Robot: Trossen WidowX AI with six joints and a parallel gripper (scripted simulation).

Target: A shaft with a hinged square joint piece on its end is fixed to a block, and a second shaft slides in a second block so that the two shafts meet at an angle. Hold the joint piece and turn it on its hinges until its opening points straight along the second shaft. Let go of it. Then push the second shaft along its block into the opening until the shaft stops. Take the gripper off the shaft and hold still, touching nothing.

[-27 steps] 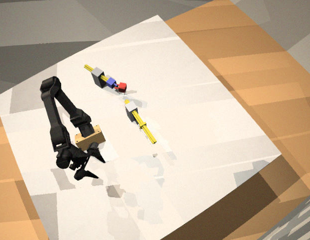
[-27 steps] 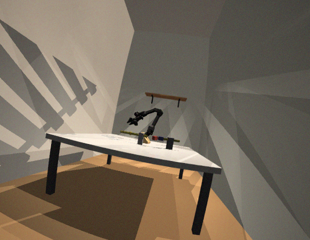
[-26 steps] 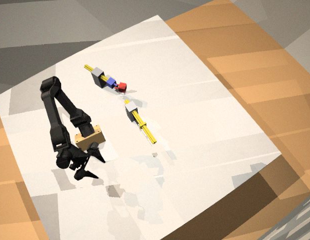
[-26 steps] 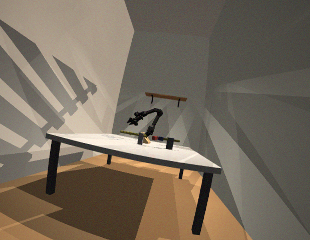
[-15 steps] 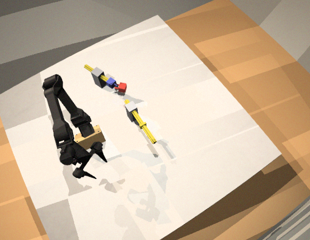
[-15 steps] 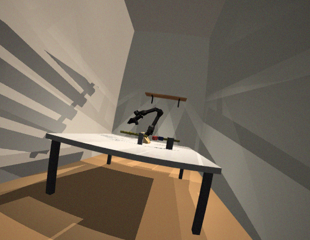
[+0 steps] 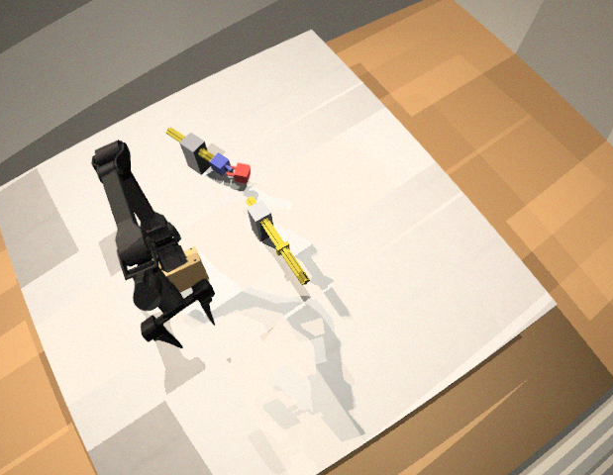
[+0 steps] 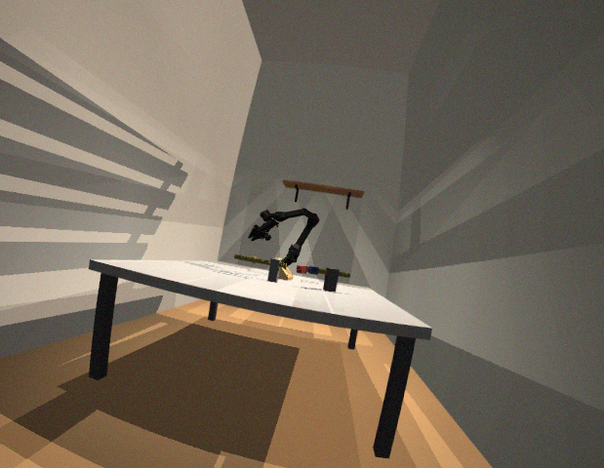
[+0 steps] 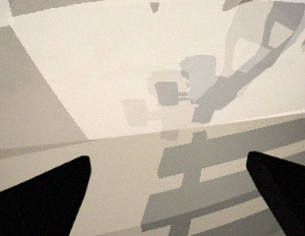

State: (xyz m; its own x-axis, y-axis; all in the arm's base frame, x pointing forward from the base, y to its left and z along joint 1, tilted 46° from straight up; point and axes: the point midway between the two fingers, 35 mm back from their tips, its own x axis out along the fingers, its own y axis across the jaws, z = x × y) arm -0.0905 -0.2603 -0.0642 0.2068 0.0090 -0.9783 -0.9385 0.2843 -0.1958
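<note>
My gripper tip is 38 cm to the right of the red joint piece, 37 cm short of it and 12 cm above it.
</note>
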